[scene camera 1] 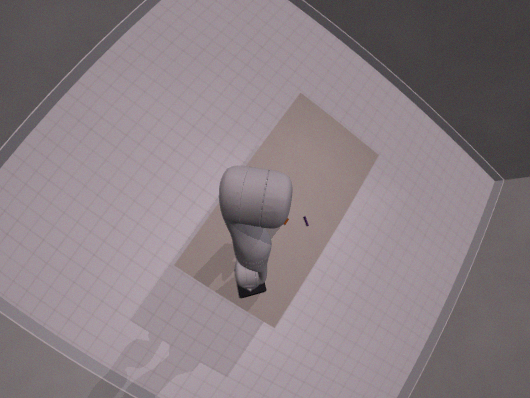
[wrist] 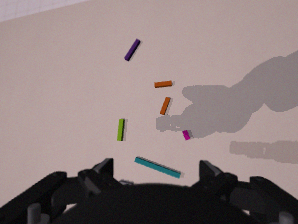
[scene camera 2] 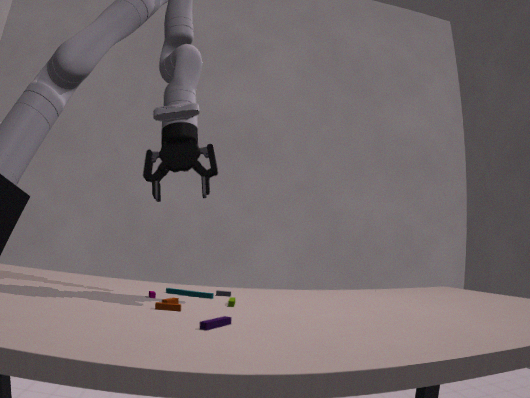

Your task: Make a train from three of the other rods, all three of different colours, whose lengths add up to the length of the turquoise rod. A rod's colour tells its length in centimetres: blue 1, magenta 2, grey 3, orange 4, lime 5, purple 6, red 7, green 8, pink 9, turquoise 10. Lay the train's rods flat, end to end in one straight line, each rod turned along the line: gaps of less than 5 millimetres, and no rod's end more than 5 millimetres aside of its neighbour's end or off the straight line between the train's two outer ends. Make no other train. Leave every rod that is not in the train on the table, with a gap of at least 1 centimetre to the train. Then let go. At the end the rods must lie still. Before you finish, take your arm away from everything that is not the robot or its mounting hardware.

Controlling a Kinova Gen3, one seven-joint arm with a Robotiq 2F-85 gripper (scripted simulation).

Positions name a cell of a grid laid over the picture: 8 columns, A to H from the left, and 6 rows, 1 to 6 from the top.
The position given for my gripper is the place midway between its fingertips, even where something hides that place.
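Note:
Looking at the scene, I find my gripper (scene camera 2: C4), and I can see the gripper (wrist: E5) in the wrist view too.

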